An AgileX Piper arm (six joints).
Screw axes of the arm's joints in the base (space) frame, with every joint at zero. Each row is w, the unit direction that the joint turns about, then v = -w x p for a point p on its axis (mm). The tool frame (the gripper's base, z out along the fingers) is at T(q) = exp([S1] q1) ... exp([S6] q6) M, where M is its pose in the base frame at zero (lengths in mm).
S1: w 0 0 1 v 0 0 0
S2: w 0 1 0 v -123 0 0
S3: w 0 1 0 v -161.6 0 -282.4
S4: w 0.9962 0 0.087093 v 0 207.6 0
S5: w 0 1 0 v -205.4 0 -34.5
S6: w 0.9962 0 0.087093 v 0 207.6 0
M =
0.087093 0 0.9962 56.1
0 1 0 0
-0.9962 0 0.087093 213.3
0 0 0 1
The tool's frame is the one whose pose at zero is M.
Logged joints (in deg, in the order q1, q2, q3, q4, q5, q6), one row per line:
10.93 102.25 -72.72 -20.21 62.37 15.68
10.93 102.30 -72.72 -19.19 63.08 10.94
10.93 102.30 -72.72 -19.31 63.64 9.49
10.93 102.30 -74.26 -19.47 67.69 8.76
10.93 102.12 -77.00 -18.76 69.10 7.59
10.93 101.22 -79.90 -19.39 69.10 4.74
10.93 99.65 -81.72 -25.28 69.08 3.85
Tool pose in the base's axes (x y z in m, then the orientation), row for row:
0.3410 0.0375 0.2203 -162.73 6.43 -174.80
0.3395 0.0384 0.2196 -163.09 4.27 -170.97
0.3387 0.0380 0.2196 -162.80 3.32 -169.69
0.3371 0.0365 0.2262 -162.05 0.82 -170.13
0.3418 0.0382 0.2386 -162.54 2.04 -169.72
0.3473 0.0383 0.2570 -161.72 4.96 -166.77
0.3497 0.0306 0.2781 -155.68 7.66 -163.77
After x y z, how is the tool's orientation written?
As angles about the fixed x, y, z axes (roll, pitch, yaw), in degrees.
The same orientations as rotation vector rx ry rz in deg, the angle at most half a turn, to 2 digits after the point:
-6.30 170.86 -25.50
-12.64 172.19 -25.08
-14.81 172.67 -25.65
-14.90 174.88 -27.51
-15.15 173.79 -26.40
-18.51 170.00 -26.48
-21.03 164.43 -33.79

